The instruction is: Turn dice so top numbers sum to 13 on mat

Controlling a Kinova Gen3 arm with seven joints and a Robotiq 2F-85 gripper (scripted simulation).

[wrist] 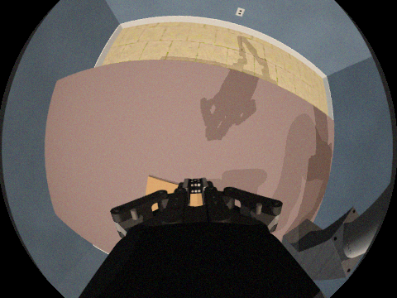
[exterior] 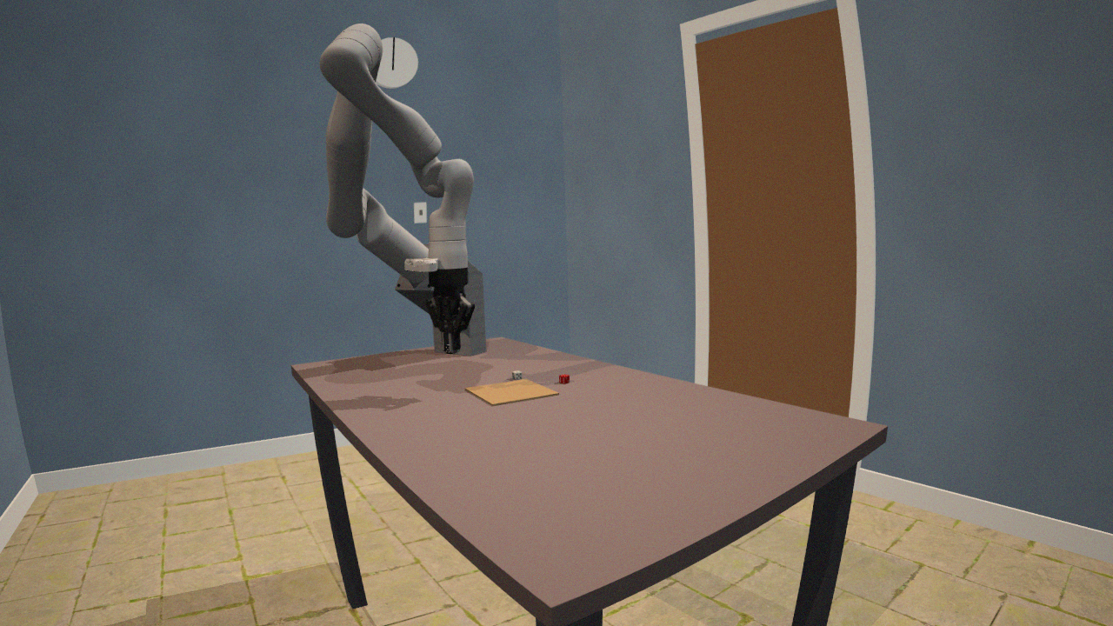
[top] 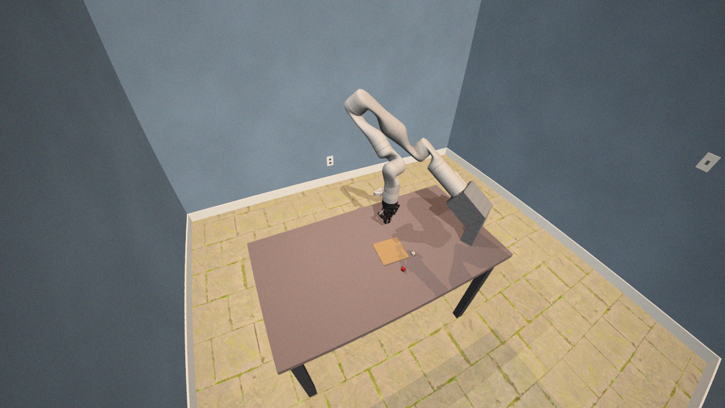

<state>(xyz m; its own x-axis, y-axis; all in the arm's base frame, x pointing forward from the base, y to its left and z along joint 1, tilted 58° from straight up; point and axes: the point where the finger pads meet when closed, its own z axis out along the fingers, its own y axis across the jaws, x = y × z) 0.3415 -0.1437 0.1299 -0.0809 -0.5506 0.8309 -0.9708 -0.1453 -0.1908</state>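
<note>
Right now the tan mat is 11 cm below my hand, 9 cm to the left of it and 6 cm ahead of it. The rest, counted from my hand: red die 21 cm to the left, 10 cm below, 10 cm ahead.
</note>
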